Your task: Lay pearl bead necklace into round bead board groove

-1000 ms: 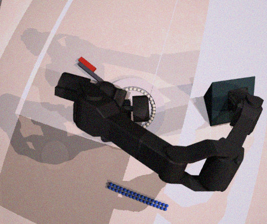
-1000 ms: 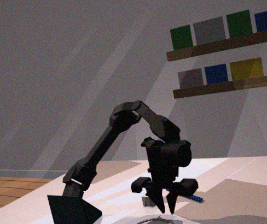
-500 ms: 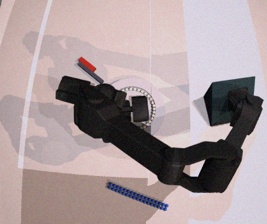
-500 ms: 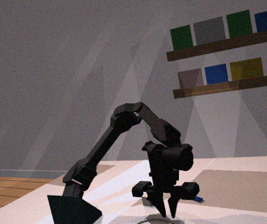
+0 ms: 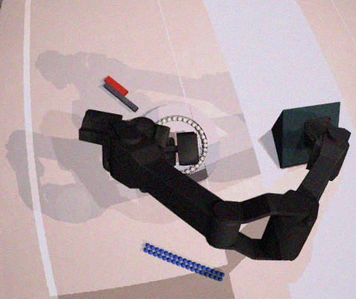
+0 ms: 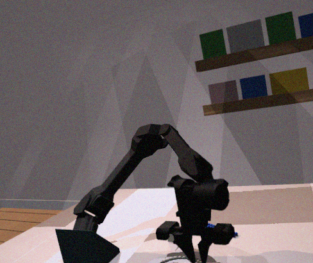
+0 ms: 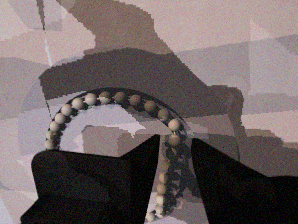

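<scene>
The round bead board is 5 cm behind my gripper tip, 3 cm to the right of it and 1 cm below it. Also, from my gripper tip: small beige cube: 16 cm to the left, 13 cm behind; then grey block: 19 cm to the right, 6 cm ahead, 1 cm below.
</scene>
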